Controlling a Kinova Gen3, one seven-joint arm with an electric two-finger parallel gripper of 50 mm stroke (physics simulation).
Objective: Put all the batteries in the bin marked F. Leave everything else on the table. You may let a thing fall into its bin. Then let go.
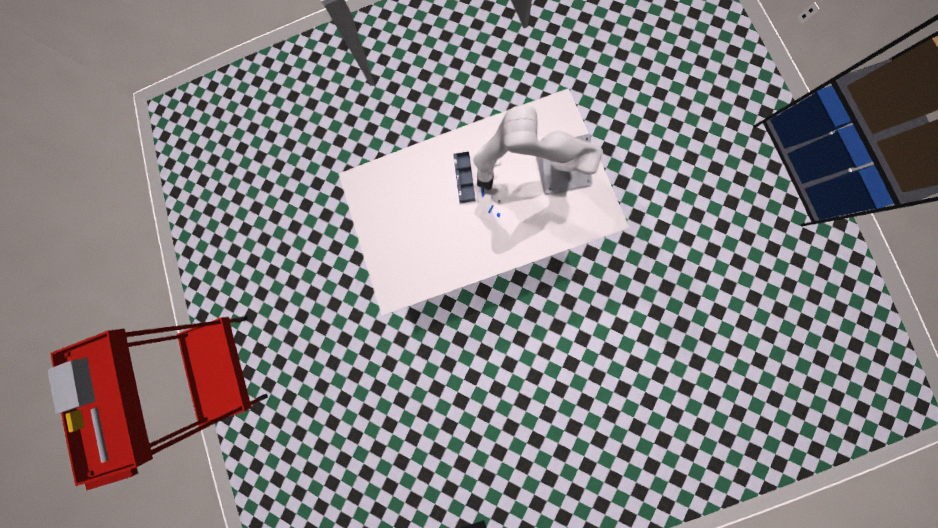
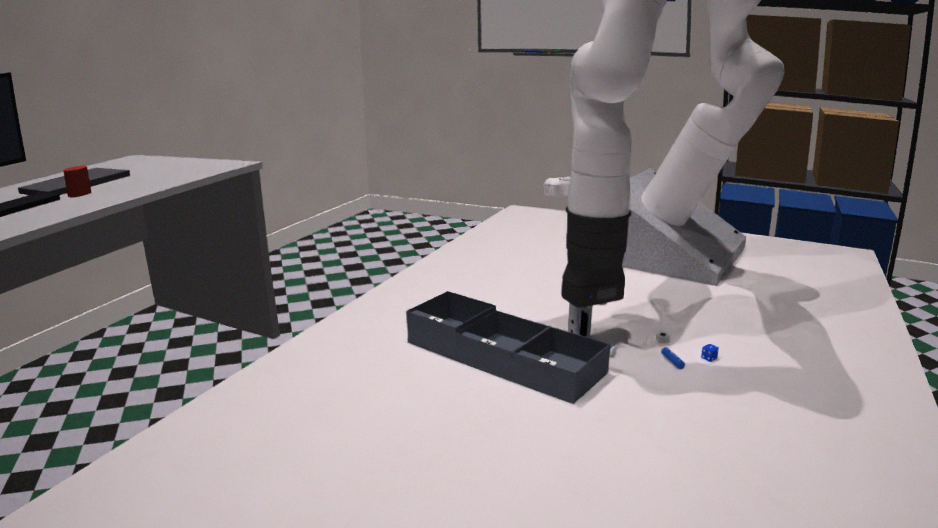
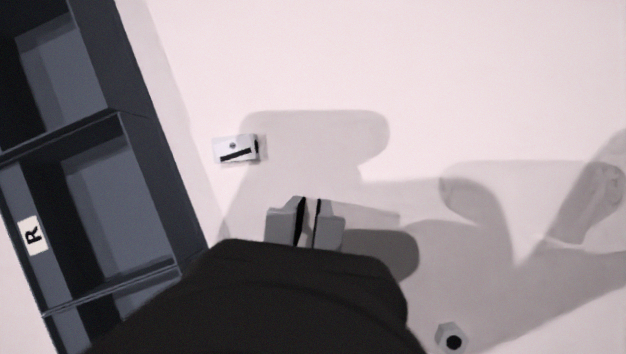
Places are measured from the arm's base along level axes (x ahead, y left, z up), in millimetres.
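Where they show: gripper, fingertip midpoint: (image 3: 309,215); arm's base at its link origin: (image 2: 663,209).
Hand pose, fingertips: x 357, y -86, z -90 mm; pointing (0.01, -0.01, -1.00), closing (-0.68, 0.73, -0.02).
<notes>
Things, the pixels of their top centre, and the offset from my fingertips. "spot": a spot on its surface instead.
- blue battery at its top centre: (image 1: 482,192) dx +37, dy +33, dz +14 mm
- dark bin block at its top centre: (image 3: 66,218) (image 2: 503,324) (image 1: 464,175) dx +88, dy -79, dz +46 mm
- compartment labelled R at a spot on its surface: (image 3: 33,235) spot: dx +118, dy -90, dz +35 mm
- blue die at its top centre: (image 2: 710,346) (image 1: 498,214) dx +18, dy +175, dz +16 mm
- grey hex nut at its top centre: (image 3: 453,342) (image 2: 662,334) (image 1: 499,201) dx -18, dy +112, dz +8 mm
- silver sharpener at its top centre: (image 3: 233,148) dx +8, dy -59, dz +11 mm
My gripper (image 1: 484,189) (image 2: 580,333) (image 3: 309,215) is down at table level behind the three-compartment bin block, fingers nearly together with a small gap. It is shut on a blue battery (image 1: 483,193), mostly hidden by the gripper body and bin; its pale end (image 2: 612,350) shows past the bin corner. Another blue cylinder, likely a battery (image 1: 490,209) (image 2: 672,358), lies on the table. The dark bin block (image 1: 464,178) (image 2: 505,371) (image 3: 165,165) has a compartment labelled R (image 3: 33,235). Its other labels are unreadable or hidden, so F cannot be picked out.
A blue die (image 1: 498,214) (image 2: 709,352) lies beside the loose blue cylinder. A grey hex nut (image 1: 498,200) (image 2: 662,337) (image 3: 451,337) lies nearer the gripper. A silver sharpener (image 3: 236,149) lies between the gripper and the bins' side. The robot base (image 2: 676,252) stands behind.
</notes>
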